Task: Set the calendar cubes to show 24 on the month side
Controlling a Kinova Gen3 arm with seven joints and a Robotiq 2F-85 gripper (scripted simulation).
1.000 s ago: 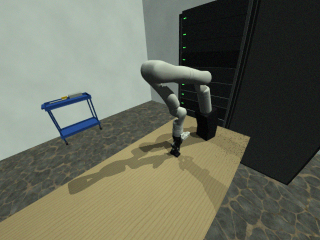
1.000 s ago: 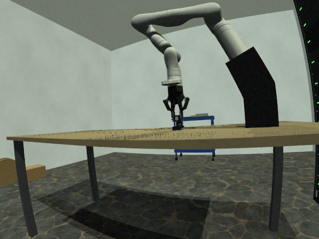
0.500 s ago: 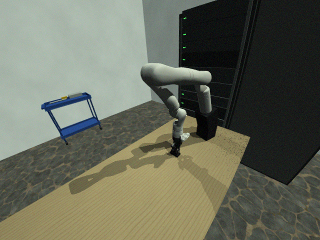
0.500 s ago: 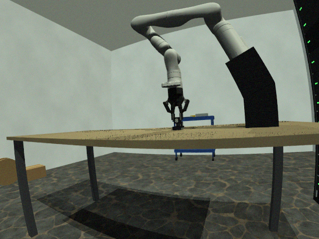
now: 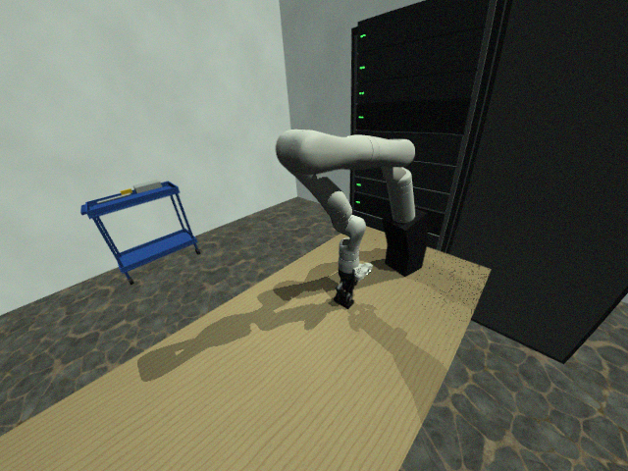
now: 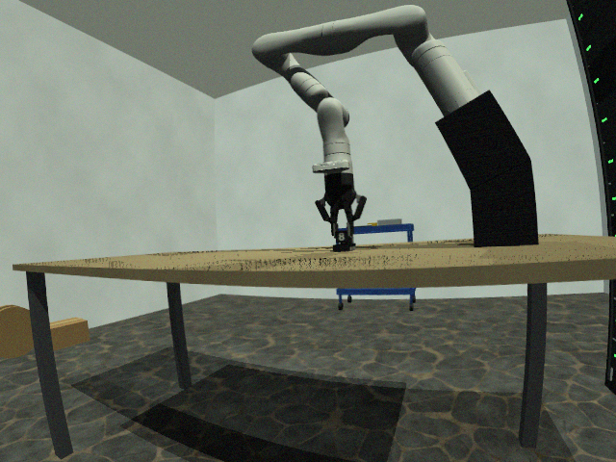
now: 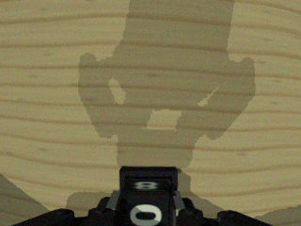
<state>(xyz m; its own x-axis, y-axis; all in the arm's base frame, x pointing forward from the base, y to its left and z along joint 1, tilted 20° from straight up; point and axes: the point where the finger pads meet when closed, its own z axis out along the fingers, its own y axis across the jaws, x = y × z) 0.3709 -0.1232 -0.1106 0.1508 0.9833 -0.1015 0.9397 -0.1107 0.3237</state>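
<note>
Right now the black cube is 2 cm below my hand. From my hand the other things lie so: black tray 2 cm to the right, 4 cm below; black date cube 1 cm behind, 3 cm to the right, 3 cm below.
</note>
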